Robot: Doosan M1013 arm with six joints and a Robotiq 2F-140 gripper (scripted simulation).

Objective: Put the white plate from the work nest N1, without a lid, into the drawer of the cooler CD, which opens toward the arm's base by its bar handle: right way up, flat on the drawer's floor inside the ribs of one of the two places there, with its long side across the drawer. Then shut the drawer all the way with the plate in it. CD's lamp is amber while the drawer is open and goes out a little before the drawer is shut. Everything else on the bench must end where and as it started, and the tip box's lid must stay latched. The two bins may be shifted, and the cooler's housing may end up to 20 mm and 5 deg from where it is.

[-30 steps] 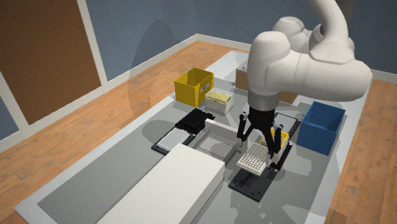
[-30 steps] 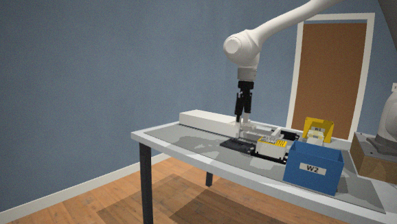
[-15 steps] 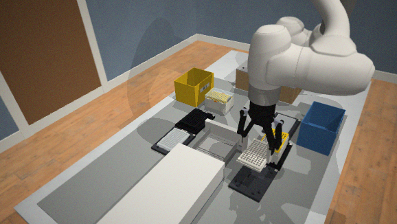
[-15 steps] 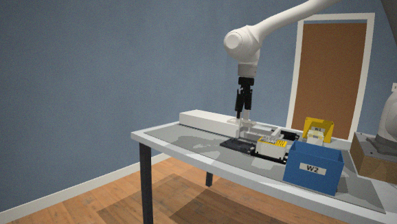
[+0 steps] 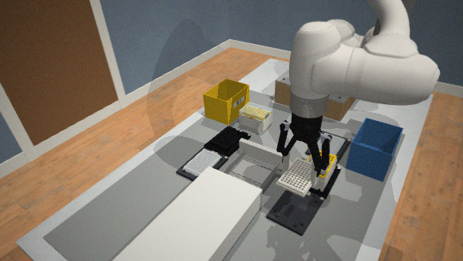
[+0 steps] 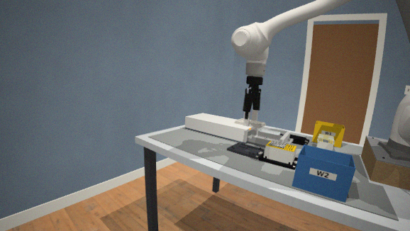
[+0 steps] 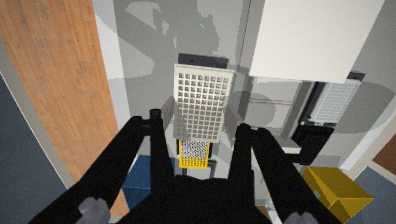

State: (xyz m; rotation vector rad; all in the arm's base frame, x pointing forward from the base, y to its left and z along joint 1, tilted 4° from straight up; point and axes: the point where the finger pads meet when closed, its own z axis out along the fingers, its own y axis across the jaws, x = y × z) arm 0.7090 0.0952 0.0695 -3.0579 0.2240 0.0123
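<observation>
Right now my hand is 19 cm to the left of the drawer, 14 cm above it and 6 cm past it. The rest, counted from my hand: white plate: 2 cm below; work nest N1: 16 cm below; yellow-topped tip box: 17 cm behind, 11 cm below, 2 cm to the left.
</observation>
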